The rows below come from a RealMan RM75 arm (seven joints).
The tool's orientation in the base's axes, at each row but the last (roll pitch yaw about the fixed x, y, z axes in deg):
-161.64 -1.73 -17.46
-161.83 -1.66 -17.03
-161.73 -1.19 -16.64
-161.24 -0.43 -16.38
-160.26 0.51 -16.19
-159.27 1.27 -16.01
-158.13 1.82 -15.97
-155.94 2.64 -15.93
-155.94 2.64 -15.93
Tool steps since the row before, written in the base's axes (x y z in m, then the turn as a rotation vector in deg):
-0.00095 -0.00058 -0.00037 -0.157 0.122 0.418
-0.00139 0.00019 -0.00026 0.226 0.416 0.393
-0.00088 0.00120 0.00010 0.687 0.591 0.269
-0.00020 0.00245 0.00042 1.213 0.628 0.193
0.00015 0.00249 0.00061 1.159 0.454 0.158
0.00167 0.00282 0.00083 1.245 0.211 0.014
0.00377 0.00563 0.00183 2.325 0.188 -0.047
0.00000 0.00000 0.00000 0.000 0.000 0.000
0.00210 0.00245 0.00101 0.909 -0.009 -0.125
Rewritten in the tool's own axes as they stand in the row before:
-0.00074 0.00091 0.00007 -0.174 -0.199 -0.380
-0.00139 0.00028 0.00014 0.106 -0.562 -0.226
-0.00118 -0.00089 0.00016 0.494 -0.806 -0.007
-0.00088 -0.00231 0.00033 0.988 -0.954 0.128
-0.00056 -0.00249 0.00025 0.985 -0.771 0.099
0.00081 -0.00327 0.00033 1.138 -0.525 0.157
0.00202 -0.00669 0.00064 2.184 -0.770 0.285
0.00000 0.00000 0.00000 0.000 0.000 0.000
0.00130 -0.00311 0.00022 0.881 -0.185 0.175

